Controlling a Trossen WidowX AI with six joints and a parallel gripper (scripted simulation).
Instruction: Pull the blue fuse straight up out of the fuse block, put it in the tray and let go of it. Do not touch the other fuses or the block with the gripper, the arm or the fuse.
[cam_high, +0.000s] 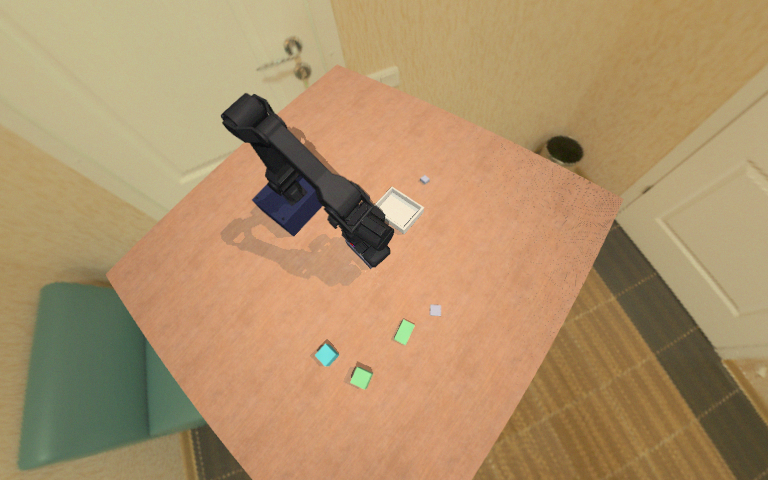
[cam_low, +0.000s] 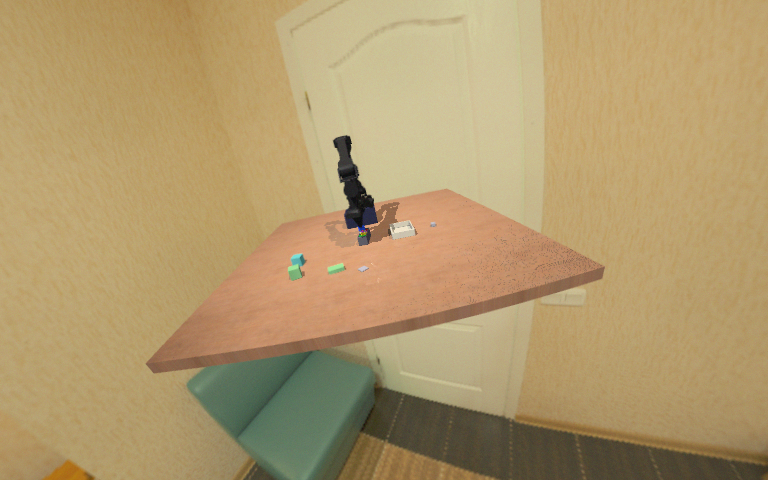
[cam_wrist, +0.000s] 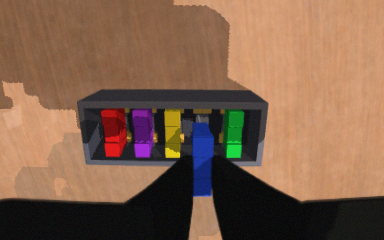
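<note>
Now: gripper tip 20 mm past the yellow fuse and 50 mm above it. Round my gripper tip: purple fuse: 30 mm behind, 50 mm below; blue fuse: 10 mm below; green fuse: 20 mm ahead, 50 mm below.
</note>
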